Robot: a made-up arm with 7 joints.
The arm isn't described. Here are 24 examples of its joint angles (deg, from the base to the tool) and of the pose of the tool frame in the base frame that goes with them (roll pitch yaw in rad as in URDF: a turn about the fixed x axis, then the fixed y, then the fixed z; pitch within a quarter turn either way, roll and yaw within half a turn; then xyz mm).
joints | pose
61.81 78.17 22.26 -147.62 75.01 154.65 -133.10 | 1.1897 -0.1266 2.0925 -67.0 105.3 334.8
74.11 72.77 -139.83 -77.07 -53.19 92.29 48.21 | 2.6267 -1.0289 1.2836 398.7 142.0 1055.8
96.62 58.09 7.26 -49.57 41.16 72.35 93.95 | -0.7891 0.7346 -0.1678 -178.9 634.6 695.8
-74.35 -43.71 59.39 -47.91 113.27 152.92 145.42 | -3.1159 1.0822 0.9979 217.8 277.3 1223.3
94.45 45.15 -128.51 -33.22 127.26 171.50 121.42 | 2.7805 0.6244 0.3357 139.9 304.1 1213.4
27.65 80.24 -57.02 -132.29 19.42 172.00 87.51 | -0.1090 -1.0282 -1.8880 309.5 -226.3 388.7
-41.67 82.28 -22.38 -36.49 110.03 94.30 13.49 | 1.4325 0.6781 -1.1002 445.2 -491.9 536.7
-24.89 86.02 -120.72 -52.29 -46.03 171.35 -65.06 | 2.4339 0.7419 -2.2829 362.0 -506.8 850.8
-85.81 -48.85 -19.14 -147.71 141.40 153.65 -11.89 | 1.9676 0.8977 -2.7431 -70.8 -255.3 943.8
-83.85 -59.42 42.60 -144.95 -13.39 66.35 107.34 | -0.1230 -0.9492 -3.0416 331.8 -140.0 838.9
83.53 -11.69 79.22 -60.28 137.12 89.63 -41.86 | 2.7723 -1.0418 2.1490 -345.5 0.7 1165.5
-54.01 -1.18 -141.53 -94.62 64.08 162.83 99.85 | 0.7835 1.2590 0.8153 -420.7 86.7 1020.0
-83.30 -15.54 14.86 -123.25 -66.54 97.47 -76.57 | 0.1483 1.2068 0.5259 203.9 -382.2 891.8
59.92 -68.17 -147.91 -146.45 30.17 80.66 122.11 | -2.4337 -0.1668 2.8160 201.1 -207.0 401.6
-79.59 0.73 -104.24 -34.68 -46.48 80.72 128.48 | 1.0310 0.1401 0.4255 -276.0 -71.8 1267.5
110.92 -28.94 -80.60 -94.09 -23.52 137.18 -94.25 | -0.8429 -0.0319 2.1649 448.1 98.9 987.3
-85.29 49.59 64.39 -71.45 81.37 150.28 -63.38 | 1.7908 -0.5032 -1.7057 444.6 -435.2 825.4
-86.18 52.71 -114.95 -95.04 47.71 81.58 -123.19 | -0.1064 0.0897 -1.2784 -406.2 -179.7 978.9
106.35 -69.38 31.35 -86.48 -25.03 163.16 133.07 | 2.4685 -0.2108 0.6997 -226.4 -305.5 1134.8
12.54 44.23 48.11 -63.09 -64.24 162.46 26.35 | -0.3954 -1.1946 1.1959 423.4 417.4 802.2
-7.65 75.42 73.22 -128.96 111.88 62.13 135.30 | 2.8490 -0.1785 -1.9737 217.4 428.7 575.3
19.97 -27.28 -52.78 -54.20 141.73 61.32 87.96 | 1.7985 0.0248 0.5283 46.4 -300.9 1266.6
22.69 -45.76 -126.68 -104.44 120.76 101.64 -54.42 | 2.3113 0.2722 -2.4705 -150.9 -482.6 661.8
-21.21 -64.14 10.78 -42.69 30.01 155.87 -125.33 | 3.0928 0.3720 1.1428 -316.8 185.3 1183.3
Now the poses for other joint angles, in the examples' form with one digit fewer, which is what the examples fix.
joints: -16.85 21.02 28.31 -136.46 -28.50 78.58 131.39
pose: -1.212 -0.739 -1.185 394 124 545
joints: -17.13 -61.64 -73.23 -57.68 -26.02 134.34 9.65
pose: 1.430 -0.697 3.069 -388 -239 1047
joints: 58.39 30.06 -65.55 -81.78 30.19 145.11 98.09
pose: 0.871 0.160 -1.776 569 155 914
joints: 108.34 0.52 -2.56 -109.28 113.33 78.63 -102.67
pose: 2.997 -1.119 0.496 -146 439 861
